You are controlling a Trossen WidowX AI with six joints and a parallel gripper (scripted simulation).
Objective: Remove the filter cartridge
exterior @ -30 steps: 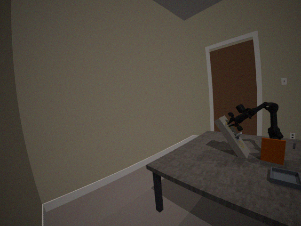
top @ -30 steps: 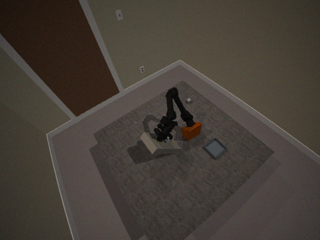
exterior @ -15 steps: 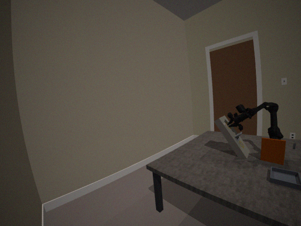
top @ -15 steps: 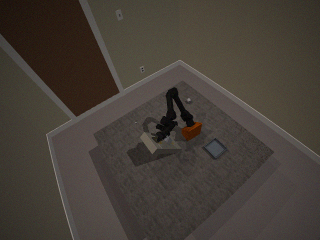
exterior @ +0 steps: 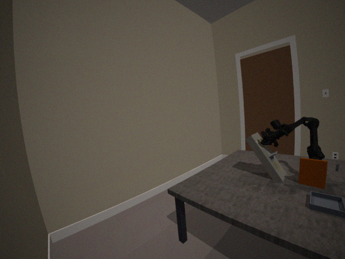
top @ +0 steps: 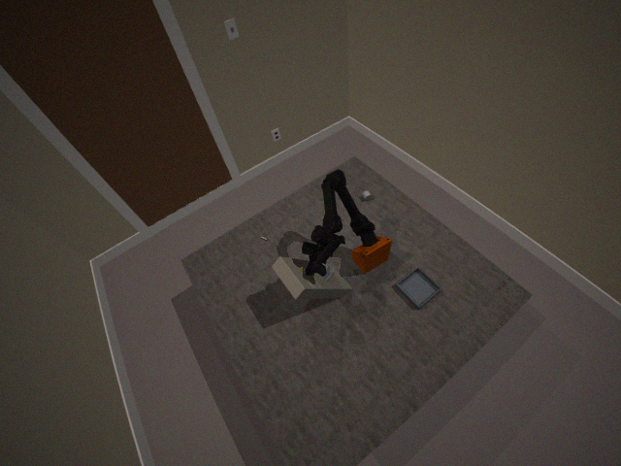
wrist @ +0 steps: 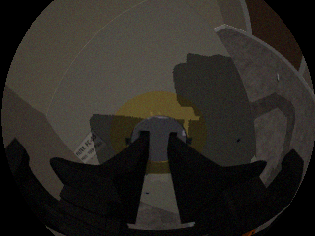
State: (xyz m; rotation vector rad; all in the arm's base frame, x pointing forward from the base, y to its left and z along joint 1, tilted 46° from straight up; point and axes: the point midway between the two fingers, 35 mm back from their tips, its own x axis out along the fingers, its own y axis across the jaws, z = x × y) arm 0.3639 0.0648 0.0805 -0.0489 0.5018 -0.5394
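My gripper tip is 4 cm past the service panel and 8 cm above it. Round my gripper tip: round filter cartridge 1 cm ahead, 1 cm below; grey tray 42 cm behind, 30 cm to the left, 24 cm below.
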